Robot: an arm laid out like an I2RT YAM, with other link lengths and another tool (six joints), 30 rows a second.
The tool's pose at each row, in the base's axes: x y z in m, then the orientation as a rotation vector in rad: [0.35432, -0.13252, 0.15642, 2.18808, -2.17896, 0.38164]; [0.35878, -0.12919, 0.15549, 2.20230, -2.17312, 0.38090]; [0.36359, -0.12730, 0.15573, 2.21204, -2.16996, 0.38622]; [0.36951, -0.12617, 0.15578, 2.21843, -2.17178, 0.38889]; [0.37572, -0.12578, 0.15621, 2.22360, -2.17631, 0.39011]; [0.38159, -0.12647, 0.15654, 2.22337, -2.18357, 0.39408]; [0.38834, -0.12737, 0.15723, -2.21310, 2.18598, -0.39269]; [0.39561, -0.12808, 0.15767, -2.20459, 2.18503, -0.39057]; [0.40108, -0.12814, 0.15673, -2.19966, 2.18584, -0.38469]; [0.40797, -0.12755, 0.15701, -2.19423, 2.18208, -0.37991]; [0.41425, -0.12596, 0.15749, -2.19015, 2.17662, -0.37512]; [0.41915, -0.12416, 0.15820, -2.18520, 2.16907, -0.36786]
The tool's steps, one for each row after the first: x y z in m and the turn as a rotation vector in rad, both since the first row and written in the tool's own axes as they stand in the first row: [-0.00349, -0.00433, 0.00093, 0.00434, -0.00545, -0.00832]; [-0.00535, -0.00916, 0.00107, 0.01079, -0.00750, -0.01339]; [-0.00652, -0.01504, 0.00169, 0.01616, -0.01106, -0.01464]; [-0.00688, -0.02125, 0.00214, 0.02124, -0.01580, -0.01402]; [-0.00620, -0.02709, 0.00284, 0.02618, -0.01780, -0.00995]; [-0.00526, -0.03385, 0.00337, 0.03003, -0.02237, -0.00349]; [-0.00456, -0.04108, 0.00418, 0.03400, -0.02754, 0.00071]; [-0.00474, -0.04635, 0.00593, 0.03384, -0.03237, 0.00367]; [-0.00534, -0.05321, 0.00659, 0.03694, -0.03904, 0.00524]; [-0.00687, -0.05952, 0.00677, 0.04034, -0.04598, 0.00546]; [-0.00855, -0.06451, 0.00648, 0.04444, -0.05563, 0.00539]
